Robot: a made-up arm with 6 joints. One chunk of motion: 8 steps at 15 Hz.
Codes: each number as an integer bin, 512 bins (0 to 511) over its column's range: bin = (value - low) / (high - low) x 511, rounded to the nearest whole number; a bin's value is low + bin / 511 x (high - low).
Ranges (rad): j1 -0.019..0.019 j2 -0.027..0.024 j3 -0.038..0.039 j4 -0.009..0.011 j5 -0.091..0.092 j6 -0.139..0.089
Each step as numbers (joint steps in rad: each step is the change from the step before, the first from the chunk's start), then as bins.
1 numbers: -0.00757 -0.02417 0.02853 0.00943 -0.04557 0.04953
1 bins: 154 28 442 471 127 423
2 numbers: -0.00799 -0.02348 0.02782 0.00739 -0.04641 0.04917
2 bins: 148 35 437 419 125 422
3 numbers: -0.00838 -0.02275 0.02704 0.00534 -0.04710 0.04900
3 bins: 143 43 432 366 123 421
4 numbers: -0.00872 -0.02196 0.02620 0.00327 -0.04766 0.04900
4 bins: 138 50 426 313 121 421
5 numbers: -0.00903 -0.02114 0.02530 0.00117 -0.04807 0.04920
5 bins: 134 59 420 260 120 422
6 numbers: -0.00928 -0.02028 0.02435 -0.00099 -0.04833 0.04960
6 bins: 131 67 414 205 119 423
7 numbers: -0.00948 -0.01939 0.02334 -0.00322 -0.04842 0.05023
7 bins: 128 76 407 148 119 424
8 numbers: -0.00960 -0.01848 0.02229 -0.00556 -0.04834 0.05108
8 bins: 126 85 400 88 119 426
